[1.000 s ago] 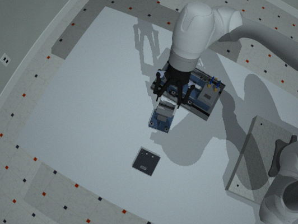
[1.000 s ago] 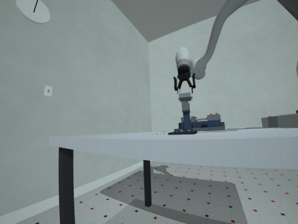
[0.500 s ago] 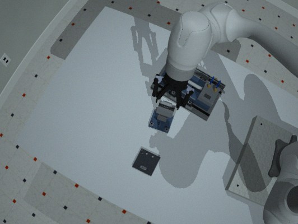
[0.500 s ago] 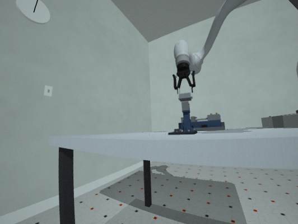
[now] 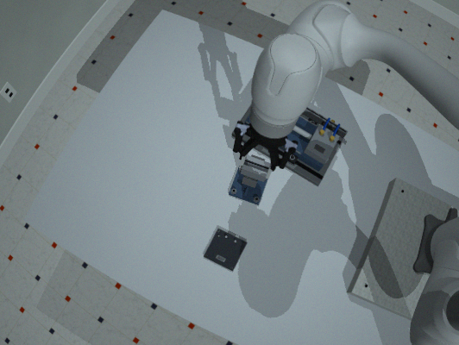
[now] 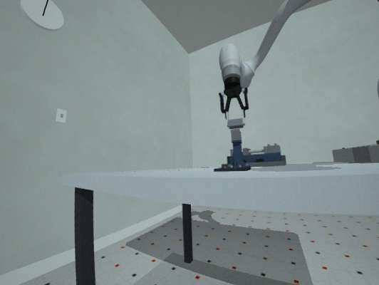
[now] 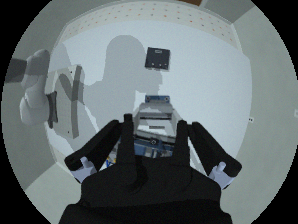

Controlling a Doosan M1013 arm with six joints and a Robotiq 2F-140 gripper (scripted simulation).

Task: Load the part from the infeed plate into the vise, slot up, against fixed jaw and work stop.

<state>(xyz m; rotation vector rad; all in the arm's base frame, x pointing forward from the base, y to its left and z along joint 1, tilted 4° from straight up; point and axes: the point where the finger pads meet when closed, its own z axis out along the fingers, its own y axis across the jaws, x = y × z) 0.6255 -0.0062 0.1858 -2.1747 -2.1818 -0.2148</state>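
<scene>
The part is 2 cm below my hand. From my hand the other things lie so: vise 6 cm behind, 19 cm to the right, 17 cm below; air cylinder 16 cm behind, 17 cm to the right, 14 cm below.
</scene>
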